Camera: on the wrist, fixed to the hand. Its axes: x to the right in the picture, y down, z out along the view.
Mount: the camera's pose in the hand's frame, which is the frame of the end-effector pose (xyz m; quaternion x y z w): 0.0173 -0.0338 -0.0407 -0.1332 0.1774 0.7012 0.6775
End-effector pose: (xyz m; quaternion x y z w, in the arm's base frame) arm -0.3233 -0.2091 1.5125 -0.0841 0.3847 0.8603 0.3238
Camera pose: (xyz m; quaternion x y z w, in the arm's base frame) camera -0.3200 -0.2130 1.4571 -0.0170 -0.2625 -0.8463 0.4633
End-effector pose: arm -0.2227 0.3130 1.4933 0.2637 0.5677 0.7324 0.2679
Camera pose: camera -0.2601 0.3040 1.4530 -0.4111 -0.1497 -0.8065 0.3977
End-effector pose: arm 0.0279 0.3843 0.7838 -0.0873 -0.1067 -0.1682 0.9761
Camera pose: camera 0.0394 0.3392 0.7533 -0.2341 0.1845 0.5408 0.7866
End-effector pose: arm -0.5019 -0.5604 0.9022 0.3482 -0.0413 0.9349 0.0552
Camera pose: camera -0.5368 -0.5209 0.8842 -0.0337 0.3869 -0.7284 0.5645
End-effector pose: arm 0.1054 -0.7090 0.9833 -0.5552 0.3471 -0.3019 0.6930
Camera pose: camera 0.0810 -0.7525 1.0081 -0.1715 0.7876 0.2291 0.5457
